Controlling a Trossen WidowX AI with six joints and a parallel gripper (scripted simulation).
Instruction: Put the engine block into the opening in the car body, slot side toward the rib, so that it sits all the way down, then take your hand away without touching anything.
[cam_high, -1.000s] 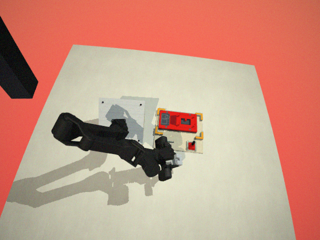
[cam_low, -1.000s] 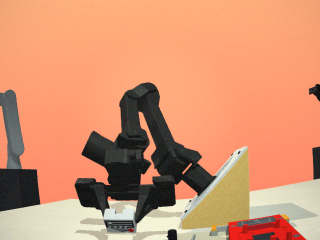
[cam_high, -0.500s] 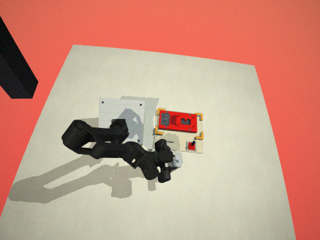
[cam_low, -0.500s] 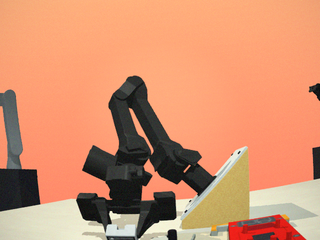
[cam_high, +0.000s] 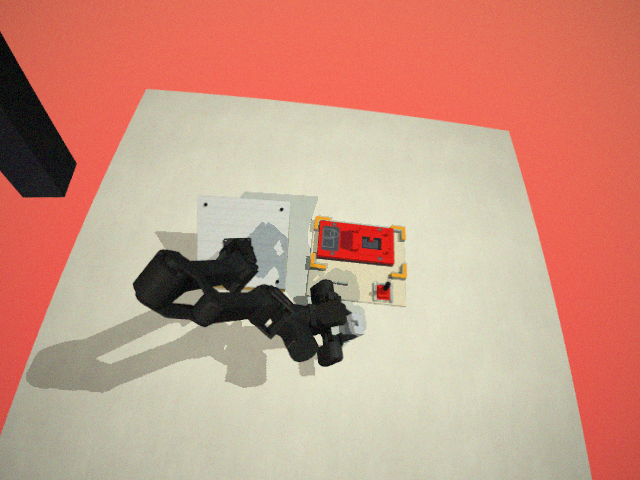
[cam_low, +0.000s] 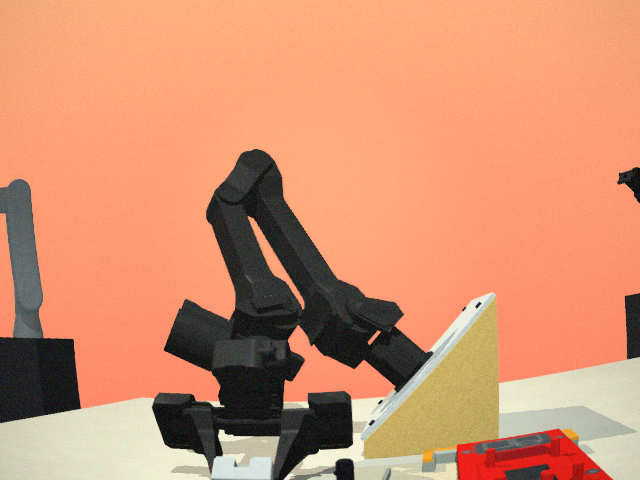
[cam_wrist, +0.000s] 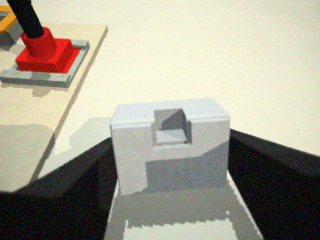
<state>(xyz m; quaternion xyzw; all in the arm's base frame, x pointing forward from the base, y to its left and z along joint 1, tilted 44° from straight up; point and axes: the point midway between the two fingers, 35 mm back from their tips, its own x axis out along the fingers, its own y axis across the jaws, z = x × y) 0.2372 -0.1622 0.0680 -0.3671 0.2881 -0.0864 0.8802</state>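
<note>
Now: the engine block 1 cm above my gripper tip.
</note>
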